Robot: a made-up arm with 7 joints. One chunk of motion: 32 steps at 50 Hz.
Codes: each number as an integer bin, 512 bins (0 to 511) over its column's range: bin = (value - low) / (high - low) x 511, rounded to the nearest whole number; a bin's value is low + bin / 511 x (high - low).
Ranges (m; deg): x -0.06..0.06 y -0.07..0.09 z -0.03..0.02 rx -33..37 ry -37..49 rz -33..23
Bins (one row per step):
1: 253 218 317 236 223 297
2: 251 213 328 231 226 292
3: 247 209 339 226 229 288
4: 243 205 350 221 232 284
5: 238 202 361 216 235 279
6: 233 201 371 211 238 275
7: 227 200 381 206 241 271
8: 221 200 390 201 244 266
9: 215 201 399 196 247 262
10: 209 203 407 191 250 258
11: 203 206 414 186 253 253
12: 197 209 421 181 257 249
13: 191 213 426 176 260 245
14: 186 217 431 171 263 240
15: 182 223 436 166 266 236
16: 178 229 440 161 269 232
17: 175 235 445 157 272 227
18: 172 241 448 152 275 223
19: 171 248 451 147 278 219
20: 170 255 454 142 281 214
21: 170 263 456 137 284 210
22: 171 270 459 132 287 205
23: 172 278 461 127 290 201
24: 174 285 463 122 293 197
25: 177 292 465 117 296 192
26: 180 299 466 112 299 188
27: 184 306 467 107 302 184
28: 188 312 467 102 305 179
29: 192 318 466 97 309 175
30: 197 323 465 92 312 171
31: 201 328 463 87 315 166
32: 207 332 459 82 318 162
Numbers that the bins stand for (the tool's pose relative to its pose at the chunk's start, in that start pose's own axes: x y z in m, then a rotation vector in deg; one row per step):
1: -0.0006 -0.0017 0.0010 -0.67 0.53 -0.45
2: -0.0011 -0.0033 0.0021 -1.36 1.04 -1.00
3: -0.0020 -0.0046 0.0032 -2.04 1.54 -1.44
4: -0.0029 -0.0058 0.0042 -2.73 2.05 -1.88
5: -0.0041 -0.0068 0.0053 -3.41 2.55 -2.42
6: -0.0053 -0.0071 0.0063 -4.10 3.05 -2.86
7: -0.0067 -0.0074 0.0073 -4.78 3.56 -3.30
8: -0.0081 -0.0074 0.0082 -5.47 4.06 -3.85
9: -0.0095 -0.0071 0.0090 -6.15 4.57 -4.29
10: -0.0109 -0.0064 0.0098 -6.84 5.07 -4.73
11: -0.0123 -0.0055 0.0105 -7.52 5.58 -5.27
12: -0.0137 -0.0046 0.0112 -8.21 6.25 -5.71
13: -0.0151 -0.0033 0.0117 -8.89 6.76 -6.15
14: -0.0163 -0.0021 0.0122 -9.58 7.26 -6.70
15: -0.0173 -0.0002 0.0127 -10.26 7.77 -7.14
16: -0.0182 0.0017 0.0131 -10.95 8.27 -7.58
17: -0.0189 0.0036 0.0135 -11.49 8.78 -8.12
18: -0.0196 0.0055 0.0138 -12.18 9.28 -8.56
19: -0.0198 0.0077 0.0141 -12.86 9.79 -9.00
20: -0.0201 0.0098 0.0144 -13.55 10.29 -9.55
21: -0.0201 0.0123 0.0146 -14.23 10.80 -9.99
22: -0.0198 0.0145 0.0149 -14.92 11.30 -10.53
23: -0.0196 0.0170 0.0151 -15.60 11.81 -10.97
24: -0.0191 0.0192 0.0153 -16.29 12.31 -11.41
25: -0.0184 0.0214 0.0155 -16.97 12.82 -11.96
26: -0.0177 0.0236 0.0156 -17.66 13.32 -12.40
27: -0.0168 0.0258 0.0157 -18.34 13.83 -12.84
28: -0.0159 0.0277 0.0157 -19.03 14.33 -13.38
29: -0.0149 0.0296 0.0156 -19.71 15.00 -13.82
30: -0.0137 0.0311 0.0155 -20.40 15.51 -14.26
31: -0.0128 0.0327 0.0153 -21.08 16.01 -14.81
32: -0.0114 0.0340 0.0149 -21.77 16.52 -15.25

